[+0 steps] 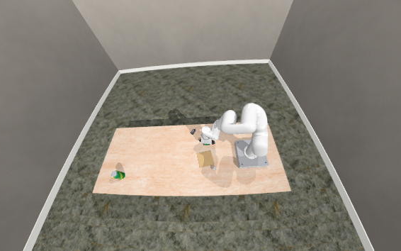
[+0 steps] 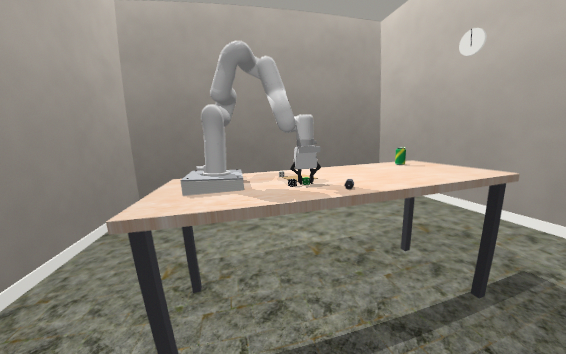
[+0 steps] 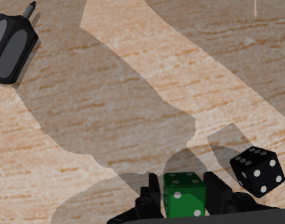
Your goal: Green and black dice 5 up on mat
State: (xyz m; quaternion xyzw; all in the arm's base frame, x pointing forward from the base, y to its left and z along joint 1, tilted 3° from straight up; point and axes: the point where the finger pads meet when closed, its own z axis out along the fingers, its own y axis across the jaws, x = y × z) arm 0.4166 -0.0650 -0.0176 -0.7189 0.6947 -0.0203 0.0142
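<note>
My gripper is now 10 mm above the green die. Round my hand: dark tool: 150 mm ahead, 130 mm to the right; tan mat: 150 mm to the left, 20 mm below; black die: 70 mm behind, 20 mm to the right, 10 mm below.
</note>
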